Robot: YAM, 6 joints.
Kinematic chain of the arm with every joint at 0, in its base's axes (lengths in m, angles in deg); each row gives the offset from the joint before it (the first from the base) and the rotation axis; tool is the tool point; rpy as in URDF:
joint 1: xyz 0 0 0.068 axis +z
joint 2: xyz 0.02 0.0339 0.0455 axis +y
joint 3: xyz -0.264 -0.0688 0 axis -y
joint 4: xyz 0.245 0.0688 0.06 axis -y
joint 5: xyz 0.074 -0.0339 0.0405 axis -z
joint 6: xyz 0.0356 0 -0.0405 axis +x
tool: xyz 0 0 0 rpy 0 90 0
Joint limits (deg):
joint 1: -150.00..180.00
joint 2: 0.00..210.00
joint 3: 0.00..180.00
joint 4: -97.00..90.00
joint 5: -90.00..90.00
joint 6: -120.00..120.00
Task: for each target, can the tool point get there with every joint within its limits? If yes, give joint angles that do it. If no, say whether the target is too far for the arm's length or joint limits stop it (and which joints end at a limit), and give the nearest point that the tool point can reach.
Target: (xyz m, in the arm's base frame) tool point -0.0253 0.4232 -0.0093
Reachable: yes | joints 89.02 143.11 72.15 19.37 -66.23 -49.49
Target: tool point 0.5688 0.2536 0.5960
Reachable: no: too far | nearest point 0.4645 0.2071 0.5046 | short by 0.146 m
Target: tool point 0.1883 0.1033 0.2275
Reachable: yes | joints 25.35 60.75 38.12 -23.62 -21.07 81.06
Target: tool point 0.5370 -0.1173 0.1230
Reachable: yes | joints -8.76 168.38 163.20 -70.60 73.85 63.58
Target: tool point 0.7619 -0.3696 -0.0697
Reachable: no: too far | nearest point 0.5677 -0.2754 -0.0219 | short by 0.221 m
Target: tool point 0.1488 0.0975 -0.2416
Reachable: yes | joints 39.20 187.06 76.57 -25.80 31.28 -10.31
